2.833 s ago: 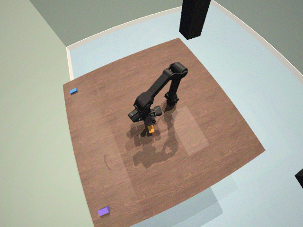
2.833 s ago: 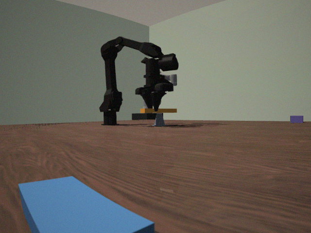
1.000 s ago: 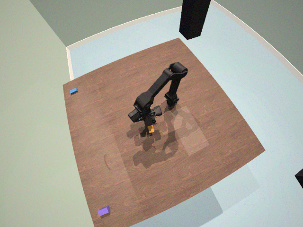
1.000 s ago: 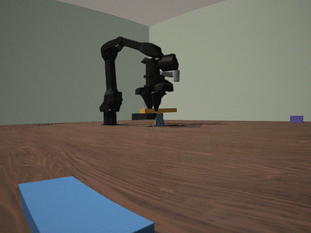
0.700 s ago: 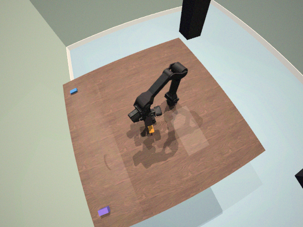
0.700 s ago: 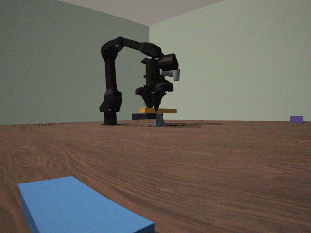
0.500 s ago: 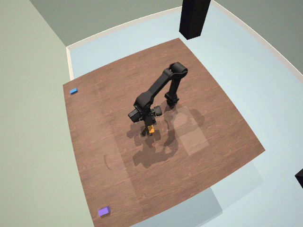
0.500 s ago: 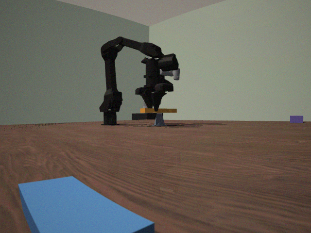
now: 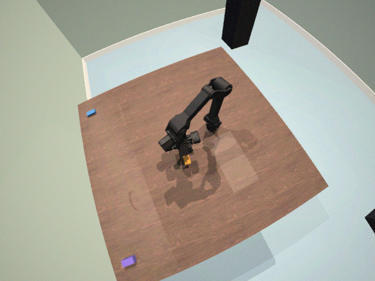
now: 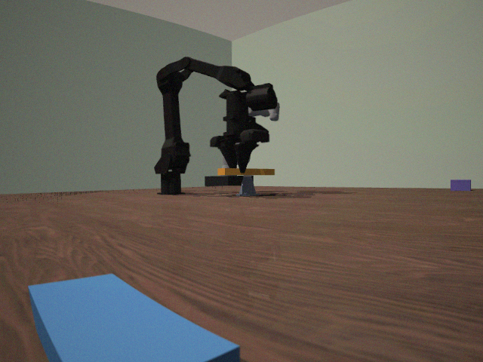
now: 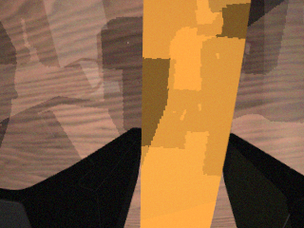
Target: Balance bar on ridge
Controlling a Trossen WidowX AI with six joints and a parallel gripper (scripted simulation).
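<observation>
Now: gripper tip 3 cm to the right of the orange bar. The rest, counted from my gripper tip: purple block: 52 cm ahead, 44 cm to the left, 4 cm below; then blue block: 52 cm ahead, 56 cm to the right, 5 cm below.
</observation>
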